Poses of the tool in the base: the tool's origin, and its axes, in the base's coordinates. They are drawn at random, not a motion.
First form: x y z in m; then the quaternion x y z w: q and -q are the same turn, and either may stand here.
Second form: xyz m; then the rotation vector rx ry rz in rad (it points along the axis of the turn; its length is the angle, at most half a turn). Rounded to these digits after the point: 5 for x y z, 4 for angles.
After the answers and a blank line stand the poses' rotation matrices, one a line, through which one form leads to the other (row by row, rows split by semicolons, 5 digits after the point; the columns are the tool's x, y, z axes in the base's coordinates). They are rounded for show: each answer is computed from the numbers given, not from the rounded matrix.
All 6 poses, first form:
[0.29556 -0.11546 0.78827 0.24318 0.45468 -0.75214 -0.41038]
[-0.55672 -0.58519 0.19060 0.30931 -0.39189 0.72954 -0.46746]
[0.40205 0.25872 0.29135 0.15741 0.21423 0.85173 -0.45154]
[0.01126 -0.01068 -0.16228 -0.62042 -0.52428 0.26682 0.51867]
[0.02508 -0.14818 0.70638 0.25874 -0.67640 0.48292 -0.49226]
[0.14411 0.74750 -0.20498 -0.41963 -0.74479 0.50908 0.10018]
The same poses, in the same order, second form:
[0.29556 -0.11546 0.78827 -0.6122 -1.1447 1.8936]
[-0.55672 -0.58519 0.19060 -0.7588 0.9614 -1.7898]
[0.40205 0.25872 0.29135 -0.3889 -0.5293 -2.1045]
[0.01126 -0.01068 -0.16228 -1.4883 -1.2577 0.6401]
[0.02508 -0.14818 0.70638 -0.6279 1.6414 -1.1719]
[0.14411 0.74750 -0.20498 -1.2403 -2.2014 1.5047]

-0.54490 -0.39619 -0.73900; 0.83847 -0.24971 -0.48438; 0.00737 -0.88356 0.46826
-0.37162 0.43963 0.81770; -0.92449 -0.25581 -0.28262; 0.08492 -0.86098 0.50150
-0.54267 0.83662 0.07467; -0.70173 -0.50044 0.50708; 0.46161 0.22278 0.85866
0.30788 0.37376 -0.87494; 0.92733 0.08777 0.36381; 0.21278 -0.92336 -0.31958
-0.38146 0.12542 0.91584; -0.82547 0.39968 -0.39856; -0.41603 -0.90803 -0.04893
-0.62775 0.52307 -0.57648; 0.72707 0.12950 -0.67424; -0.27802 -0.84239 -0.46160

